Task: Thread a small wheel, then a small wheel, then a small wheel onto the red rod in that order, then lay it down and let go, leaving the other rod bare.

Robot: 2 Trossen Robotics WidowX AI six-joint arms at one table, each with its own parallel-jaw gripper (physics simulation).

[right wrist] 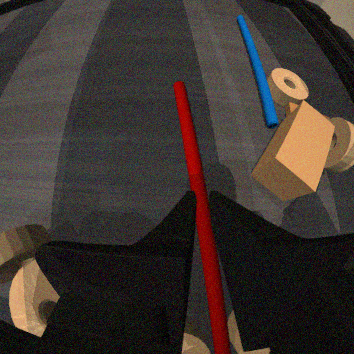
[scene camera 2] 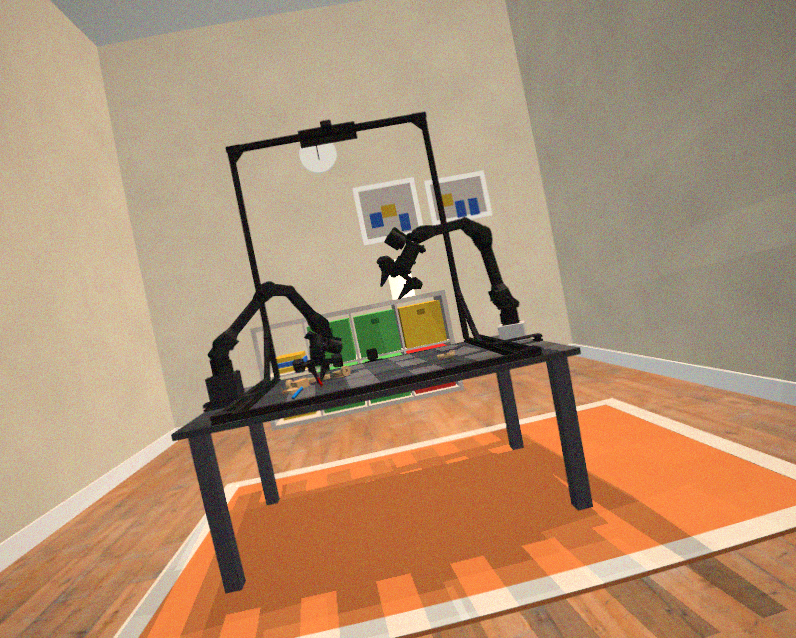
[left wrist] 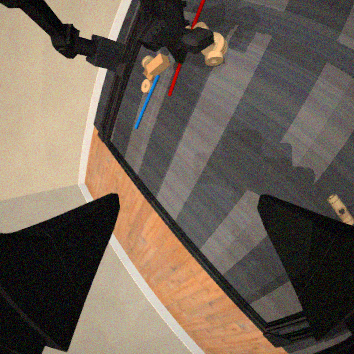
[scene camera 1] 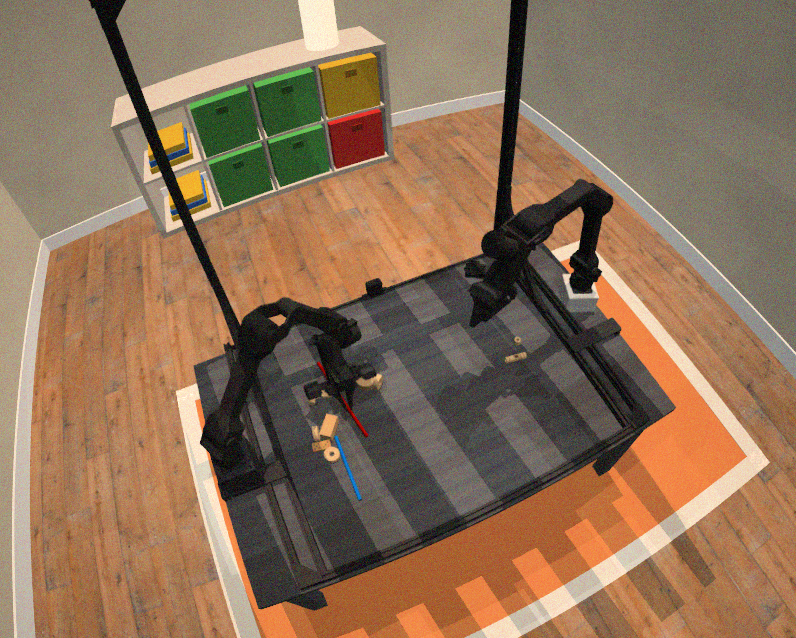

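Pixels of known places: left gripper, fingertip midpoint: (scene camera 2: 390, 293) (left wrist: 190, 201) (scene camera 1: 477, 323); right gripper, fingertip midpoint: (right wrist: 201, 197) (scene camera 2: 319, 381) (left wrist: 179, 62) (scene camera 1: 349, 410); left arm's base, origin of the base link: (scene camera 2: 511, 323) (scene camera 1: 580, 285); right arm's base, origin of the base link: (scene camera 2: 222, 374) (left wrist: 92, 48) (scene camera 1: 230, 458).
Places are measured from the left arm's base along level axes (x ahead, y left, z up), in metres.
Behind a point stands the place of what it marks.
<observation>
The red rod (scene camera 1: 356, 422) {x 0.669, y 0.391, z -0.059 m} (scene camera 2: 320, 382) {x 0.664, y 0.392, z -0.059 m} (left wrist: 175, 80) {x 0.659, y 0.390, z -0.062 m} (right wrist: 185, 120) {x 0.661, y 0.395, z -0.058 m} carries no wheel on its visible stretches. My right gripper (right wrist: 201, 197) {x 0.690, y 0.353, z -0.062 m} is shut on the red rod, low at the table; part of the rod is hidden behind it. A small wheel (scene camera 1: 331, 454) {x 0.731, y 0.476, z -0.065 m} (left wrist: 145, 86) {x 0.731, y 0.487, z -0.061 m} (right wrist: 288, 86) {x 0.727, y 0.474, z -0.053 m} lies by the blue rod (scene camera 1: 348, 468) {x 0.685, y 0.521, z -0.058 m} (left wrist: 147, 102) {x 0.686, y 0.507, z -0.062 m} (right wrist: 257, 70) {x 0.697, y 0.484, z -0.059 m}, which is bare. Other wheels, partly hidden, lie around the right gripper; one wheel (right wrist: 345, 145) {x 0.766, y 0.417, z -0.033 m} is beside the wooden block. My left gripper (scene camera 2: 392, 291) {x 0.369, y 0.289, z 0.209 m} (left wrist: 190, 201) {x 0.369, y 0.289, z 0.209 m} is open and empty, high above the table.
A wooden block (scene camera 1: 328, 425) {x 0.738, y 0.409, z -0.037 m} (left wrist: 157, 65) {x 0.722, y 0.402, z -0.039 m} (right wrist: 300, 150) {x 0.732, y 0.396, z -0.037 m} lies near one end of the blue rod. A wooden cylinder with a side hole (scene camera 1: 515, 356) {x 0.233, y 0.206, z -0.058 m} (left wrist: 341, 209) {x 0.230, y 0.207, z -0.063 m} and a tiny ring (scene camera 1: 517, 339) {x 0.219, y 0.149, z -0.057 m} lie at the right of the table in scene camera 1.
</observation>
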